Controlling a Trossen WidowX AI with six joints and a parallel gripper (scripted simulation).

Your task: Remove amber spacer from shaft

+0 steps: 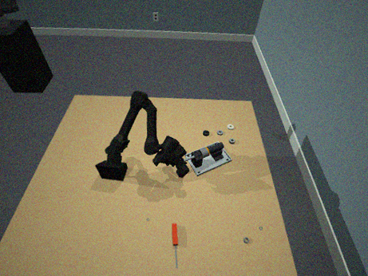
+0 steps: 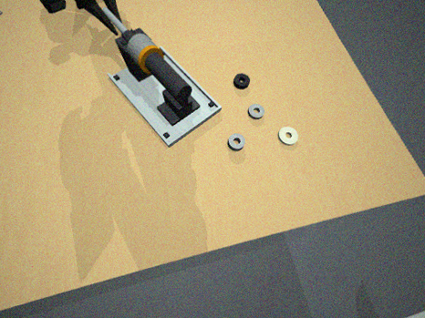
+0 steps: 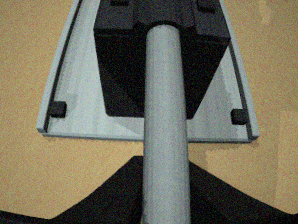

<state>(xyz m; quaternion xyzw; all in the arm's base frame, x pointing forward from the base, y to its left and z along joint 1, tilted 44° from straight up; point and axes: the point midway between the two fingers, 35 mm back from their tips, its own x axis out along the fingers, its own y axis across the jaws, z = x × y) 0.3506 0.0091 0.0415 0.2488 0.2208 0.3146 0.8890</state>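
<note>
Now: gripper tip 40 mm short of the grey shaft, 20 mm to the right of it and 20 mm below it. Round my gripper tip: amber spacer (110 mm ahead, 60 mm to the left, 20 mm above).
</note>
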